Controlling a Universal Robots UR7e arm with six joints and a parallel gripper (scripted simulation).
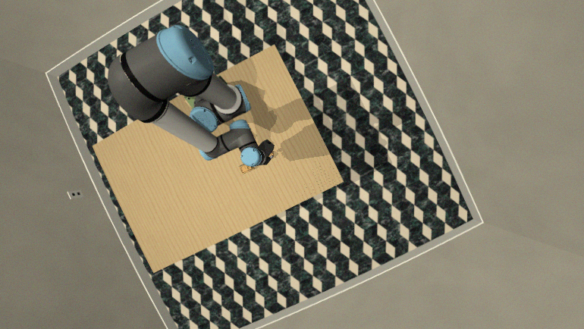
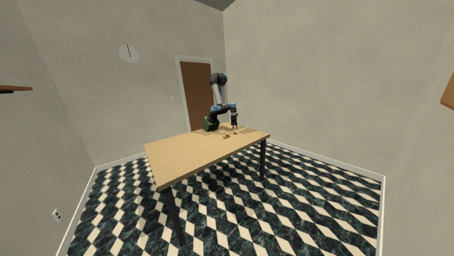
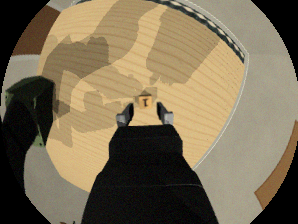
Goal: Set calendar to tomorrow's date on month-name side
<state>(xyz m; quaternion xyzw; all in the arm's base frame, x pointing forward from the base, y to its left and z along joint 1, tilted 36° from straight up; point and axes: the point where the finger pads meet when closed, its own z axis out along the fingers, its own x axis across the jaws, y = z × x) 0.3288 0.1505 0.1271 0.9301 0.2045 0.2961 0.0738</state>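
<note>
The wooden cube is 80 mm below my hand. Also, from my hand: wooden tray 10 mm ahead, 160 mm to the right, 80 mm below.
</note>
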